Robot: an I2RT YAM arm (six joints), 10 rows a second.
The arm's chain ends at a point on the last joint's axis. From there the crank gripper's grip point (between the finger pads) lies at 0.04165 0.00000 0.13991 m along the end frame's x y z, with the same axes.
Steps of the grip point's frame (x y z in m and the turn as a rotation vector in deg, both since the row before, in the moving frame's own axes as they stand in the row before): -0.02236, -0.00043, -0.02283, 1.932, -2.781, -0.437; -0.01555, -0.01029, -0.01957, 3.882, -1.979, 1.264; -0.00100, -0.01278, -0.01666, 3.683, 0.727, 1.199; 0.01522, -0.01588, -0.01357, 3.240, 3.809, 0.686; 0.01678, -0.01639, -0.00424, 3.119, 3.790, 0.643; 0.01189, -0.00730, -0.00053, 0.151, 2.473, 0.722
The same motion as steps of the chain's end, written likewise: -0.01550, 0.00461, -0.02460, 1.932, -2.781, -0.437; -0.01079, -0.00164, -0.02063, 3.882, -1.979, 1.264; -0.00286, -0.00470, -0.01586, 3.683, 0.727, 1.199; 0.00598, -0.00861, -0.01029, 3.240, 3.809, 0.686; 0.00759, -0.00938, -0.00099, 3.119, 3.790, 0.643; 0.00589, -0.00750, 0.00140, 0.151, 2.473, 0.722
